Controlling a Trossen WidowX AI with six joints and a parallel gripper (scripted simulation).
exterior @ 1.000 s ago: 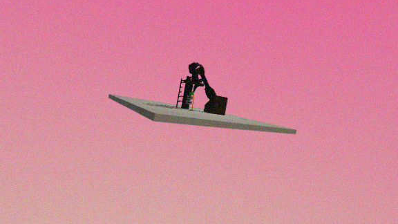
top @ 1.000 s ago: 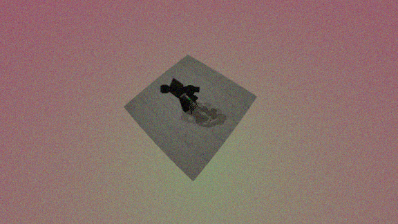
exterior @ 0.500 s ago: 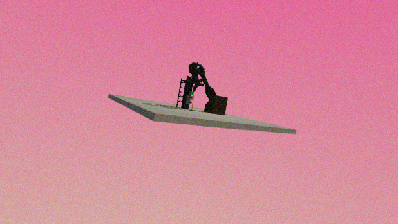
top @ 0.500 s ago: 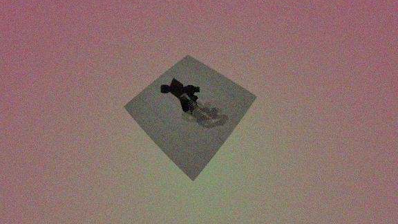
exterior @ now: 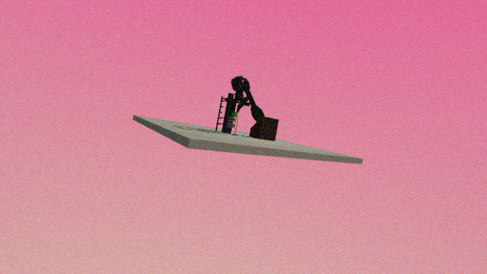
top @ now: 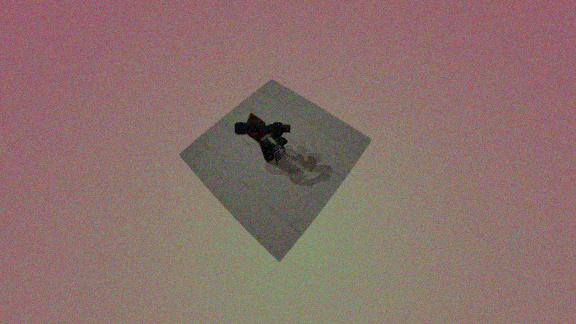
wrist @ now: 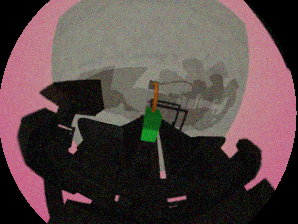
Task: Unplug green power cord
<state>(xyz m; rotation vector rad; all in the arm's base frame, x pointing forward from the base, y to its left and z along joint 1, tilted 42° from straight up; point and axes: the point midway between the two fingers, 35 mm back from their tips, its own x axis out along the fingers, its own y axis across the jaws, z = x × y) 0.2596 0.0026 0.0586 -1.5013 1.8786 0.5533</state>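
Right now my gripper tip is 3 cm to the left of the green plug. The rest, counted from my gripper tip: dark power strip: 3 cm behind, 10 cm to the right, 2 cm below.
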